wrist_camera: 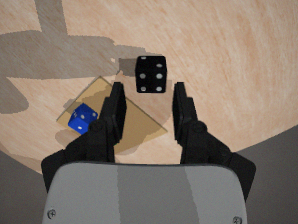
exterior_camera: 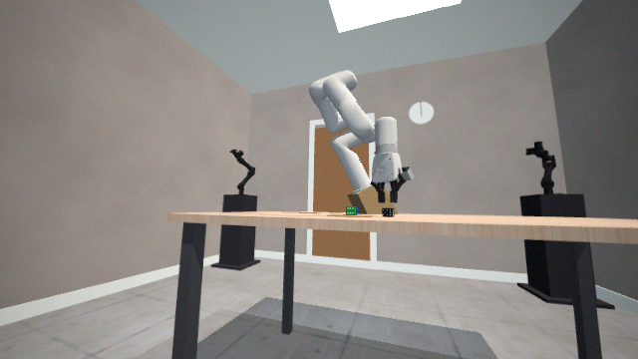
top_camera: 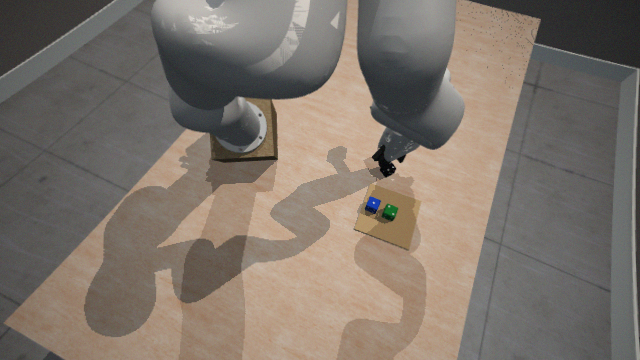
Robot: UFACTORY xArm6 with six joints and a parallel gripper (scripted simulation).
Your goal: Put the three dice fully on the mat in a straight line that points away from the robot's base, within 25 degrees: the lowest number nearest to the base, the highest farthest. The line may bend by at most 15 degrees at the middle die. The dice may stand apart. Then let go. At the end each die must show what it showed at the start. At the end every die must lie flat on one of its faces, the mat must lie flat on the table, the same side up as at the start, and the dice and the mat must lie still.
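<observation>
The black die lies 5 cm below my hand. Round my hand: tan mat: 5 cm ahead, 12 cm to the right, 7 cm below; then green die: 5 cm ahead, 12 cm to the right, 5 cm below; then blue die: 12 cm to the right, 5 cm below.
</observation>
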